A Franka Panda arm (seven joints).
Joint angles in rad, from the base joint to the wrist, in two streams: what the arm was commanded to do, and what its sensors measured. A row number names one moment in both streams.
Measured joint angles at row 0: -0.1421, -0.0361, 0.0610, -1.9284, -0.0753, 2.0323, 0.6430
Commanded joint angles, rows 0 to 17: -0.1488, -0.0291, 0.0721, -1.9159, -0.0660, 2.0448, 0.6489; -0.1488, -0.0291, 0.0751, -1.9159, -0.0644, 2.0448, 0.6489; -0.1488, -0.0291, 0.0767, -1.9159, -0.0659, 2.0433, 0.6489; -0.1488, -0.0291, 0.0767, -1.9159, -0.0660, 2.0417, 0.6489; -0.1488, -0.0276, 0.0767, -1.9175, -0.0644, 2.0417, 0.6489; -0.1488, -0.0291, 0.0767, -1.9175, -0.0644, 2.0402, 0.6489; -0.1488, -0.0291, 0.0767, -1.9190, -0.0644, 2.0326, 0.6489; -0.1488, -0.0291, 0.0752, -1.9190, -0.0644, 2.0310, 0.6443; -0.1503, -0.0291, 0.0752, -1.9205, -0.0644, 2.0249, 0.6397; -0.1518, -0.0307, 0.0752, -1.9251, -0.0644, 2.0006, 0.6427; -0.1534, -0.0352, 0.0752, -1.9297, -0.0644, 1.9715, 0.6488; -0.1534, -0.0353, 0.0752, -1.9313, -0.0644, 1.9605, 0.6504; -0.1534, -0.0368, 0.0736, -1.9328, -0.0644, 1.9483, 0.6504; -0.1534, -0.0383, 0.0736, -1.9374, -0.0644, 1.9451, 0.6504; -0.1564, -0.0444, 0.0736, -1.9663, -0.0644, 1.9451, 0.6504; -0.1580, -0.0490, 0.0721, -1.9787, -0.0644, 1.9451, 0.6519; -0.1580, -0.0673, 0.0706, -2.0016, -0.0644, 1.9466, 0.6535; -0.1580, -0.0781, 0.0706, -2.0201, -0.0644, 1.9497, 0.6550
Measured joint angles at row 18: -0.1467, -0.0333, 0.0637, -1.9549, -0.0753, 1.9500, 0.6430
